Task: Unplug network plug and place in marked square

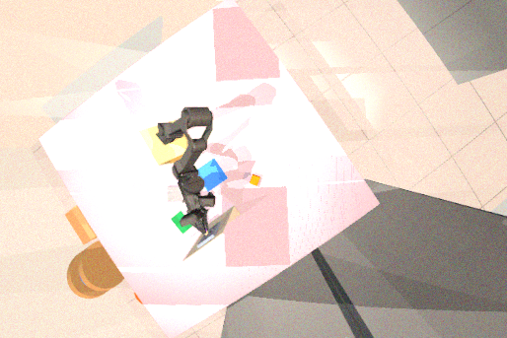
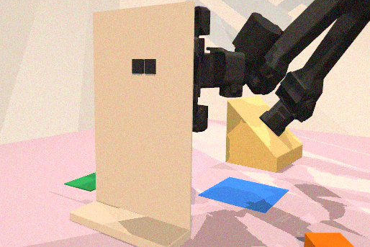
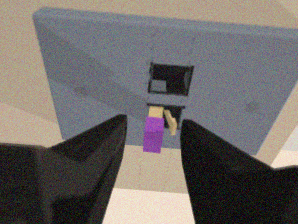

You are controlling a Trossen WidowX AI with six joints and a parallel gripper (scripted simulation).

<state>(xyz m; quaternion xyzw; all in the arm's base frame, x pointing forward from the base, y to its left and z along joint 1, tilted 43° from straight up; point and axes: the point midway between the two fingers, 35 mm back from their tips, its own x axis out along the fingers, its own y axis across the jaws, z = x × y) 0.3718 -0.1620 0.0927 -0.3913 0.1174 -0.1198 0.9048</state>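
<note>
Now: the purple plug 1 cm ahead of my gripper tip. From my gripper tip the other things lie so: beige panel 3 cm ahead, 8 cm below; then blue square 17 cm behind, 9 cm to the left, 21 cm below; then small orange block 1 cm behind, 24 cm to the left, 20 cm below.
</note>
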